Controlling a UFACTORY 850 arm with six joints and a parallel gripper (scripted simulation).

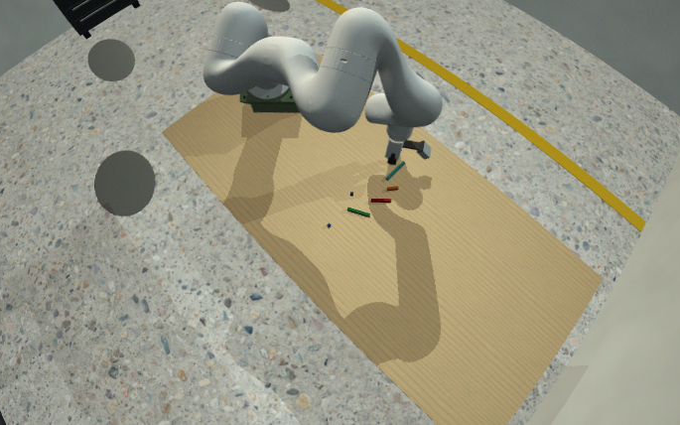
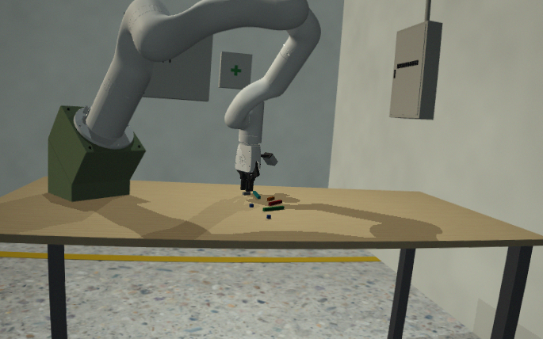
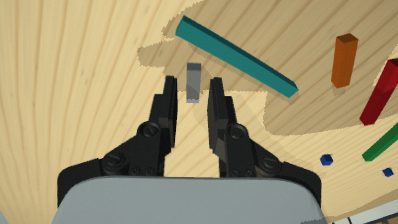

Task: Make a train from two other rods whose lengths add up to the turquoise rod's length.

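The grey rod is 3 cm below my hand. The rest, counted from my hand: turquoise rod: 3 cm ahead, 2 cm to the right, 3 cm below; then red rod: 6 cm ahead, 15 cm to the right, 3 cm below; then orange rod: 7 cm ahead, 9 cm to the right, 3 cm below.
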